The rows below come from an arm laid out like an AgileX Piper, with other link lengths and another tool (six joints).
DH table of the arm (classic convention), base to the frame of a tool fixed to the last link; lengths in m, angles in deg. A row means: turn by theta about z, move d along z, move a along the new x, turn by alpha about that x. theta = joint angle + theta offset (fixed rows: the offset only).
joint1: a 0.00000  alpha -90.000  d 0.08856  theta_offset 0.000
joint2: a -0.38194  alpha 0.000  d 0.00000  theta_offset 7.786
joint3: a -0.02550  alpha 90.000  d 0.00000  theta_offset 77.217
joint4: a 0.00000  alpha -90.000  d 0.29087  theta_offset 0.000
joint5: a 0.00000  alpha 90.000  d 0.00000  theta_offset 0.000
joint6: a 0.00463  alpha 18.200  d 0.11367  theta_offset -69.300
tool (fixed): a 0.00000  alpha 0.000  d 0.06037  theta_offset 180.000
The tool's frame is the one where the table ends.
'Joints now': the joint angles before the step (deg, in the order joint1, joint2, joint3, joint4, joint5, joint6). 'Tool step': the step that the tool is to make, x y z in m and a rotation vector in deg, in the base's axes. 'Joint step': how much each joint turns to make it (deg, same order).
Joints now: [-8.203, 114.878, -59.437, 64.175, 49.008, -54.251]
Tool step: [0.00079, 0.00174, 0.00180, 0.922, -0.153, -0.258]
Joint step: [0.000, -0.001, 0.000, 1.014, 0.494, -0.337]
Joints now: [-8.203, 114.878, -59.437, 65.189, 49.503, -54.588]
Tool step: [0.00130, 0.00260, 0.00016, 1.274, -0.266, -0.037]
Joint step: [0.001, 0.339, -0.001, 1.513, 0.724, -1.024]
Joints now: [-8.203, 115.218, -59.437, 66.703, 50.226, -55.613]
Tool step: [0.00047, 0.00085, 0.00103, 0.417, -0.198, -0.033]
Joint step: [0.001, -0.006, -0.001, 0.508, 0.244, -0.318]
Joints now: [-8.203, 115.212, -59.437, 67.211, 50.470, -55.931]
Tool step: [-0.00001, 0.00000, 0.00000, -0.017, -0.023, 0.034]
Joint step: [0.000, 0.000, -0.001, -0.013, 0.001, -0.034]
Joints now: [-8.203, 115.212, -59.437, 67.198, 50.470, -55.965]
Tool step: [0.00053, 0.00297, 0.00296, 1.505, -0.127, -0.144]
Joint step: [0.000, 0.000, 0.001, 1.327, 1.031, -0.417]
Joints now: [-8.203, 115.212, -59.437, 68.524, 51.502, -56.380]
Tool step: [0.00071, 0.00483, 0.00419, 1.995, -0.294, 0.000]
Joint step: [0.114, 0.000, -0.001, 1.775, 1.392, -0.672]
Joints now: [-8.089, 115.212, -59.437, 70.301, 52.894, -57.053]
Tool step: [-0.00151, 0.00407, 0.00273, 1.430, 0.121, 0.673]
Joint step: [0.076, 0.000, 0.001, 0.558, 1.485, -0.229]
